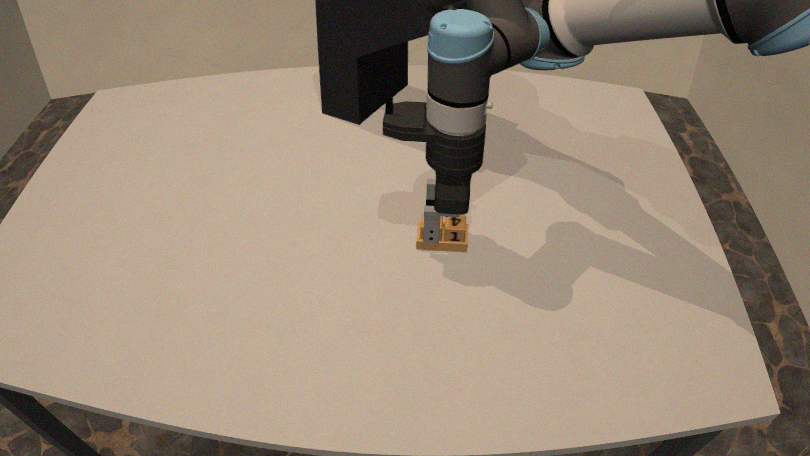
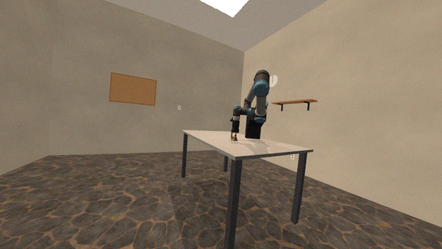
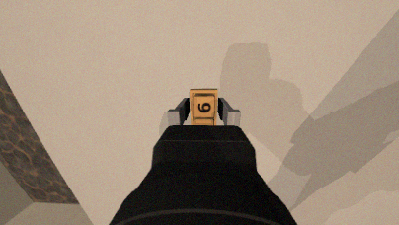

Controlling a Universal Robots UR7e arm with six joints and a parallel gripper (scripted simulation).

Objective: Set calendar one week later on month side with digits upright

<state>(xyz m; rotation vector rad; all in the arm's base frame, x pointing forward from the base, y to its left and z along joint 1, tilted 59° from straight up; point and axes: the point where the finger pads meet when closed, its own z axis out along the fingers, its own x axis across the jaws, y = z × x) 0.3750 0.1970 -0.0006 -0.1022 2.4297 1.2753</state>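
My hand is 20 mm above the cube. From my hand the other things lie so: orange tray 30 mm below, 20 mm to the left.
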